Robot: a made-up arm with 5 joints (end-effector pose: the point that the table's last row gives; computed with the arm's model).
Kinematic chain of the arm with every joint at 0, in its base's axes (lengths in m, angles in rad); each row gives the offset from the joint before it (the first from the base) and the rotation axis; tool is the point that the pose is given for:
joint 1: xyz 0 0 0.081 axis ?
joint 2: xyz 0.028 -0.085 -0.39 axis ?
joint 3: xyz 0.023 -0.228 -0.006 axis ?
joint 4: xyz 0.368 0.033 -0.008 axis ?
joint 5: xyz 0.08 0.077 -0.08 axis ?
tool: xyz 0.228 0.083 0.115
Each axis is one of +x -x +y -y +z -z.
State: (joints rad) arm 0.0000 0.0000 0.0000 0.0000 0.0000
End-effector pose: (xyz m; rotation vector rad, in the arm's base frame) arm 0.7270 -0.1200 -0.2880 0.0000 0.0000 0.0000
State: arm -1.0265 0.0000 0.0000 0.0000 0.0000
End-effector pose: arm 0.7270 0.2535 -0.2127 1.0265 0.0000 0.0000
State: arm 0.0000 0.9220 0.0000 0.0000 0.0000
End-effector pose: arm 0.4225 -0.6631 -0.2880 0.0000 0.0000 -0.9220
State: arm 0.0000 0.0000 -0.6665 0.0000 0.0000
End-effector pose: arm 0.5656 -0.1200 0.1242 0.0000 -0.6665 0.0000
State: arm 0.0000 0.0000 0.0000 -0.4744 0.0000
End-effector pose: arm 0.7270 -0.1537 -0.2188 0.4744 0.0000 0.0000
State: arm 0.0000 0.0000 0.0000 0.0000 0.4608
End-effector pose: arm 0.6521 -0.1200 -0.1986 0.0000 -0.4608 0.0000
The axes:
joint 1: -x
joint 2: -z
joint 3: +y
joint 4: -x
joint 5: -y

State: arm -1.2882 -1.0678 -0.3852 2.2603 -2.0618
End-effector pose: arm 0.7084 0.1478 0.0373 0.1424 0.9561 -0.8574
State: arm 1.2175 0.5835 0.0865 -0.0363 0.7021
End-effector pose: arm 0.4912 -0.4253 0.3927 -1.2866 -0.8944 -0.1370
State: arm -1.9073 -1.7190 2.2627 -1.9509 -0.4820
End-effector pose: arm 0.2460 1.1037 0.0971 1.0495 1.8087 1.0690
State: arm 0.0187 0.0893 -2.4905 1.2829 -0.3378
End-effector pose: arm -0.4165 -0.2375 0.2535 -0.3313 -1.8269 -1.5546
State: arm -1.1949 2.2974 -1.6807 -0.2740 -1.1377
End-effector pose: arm -0.0508 -0.3275 -0.0147 0.2271 0.8313 -1.7627
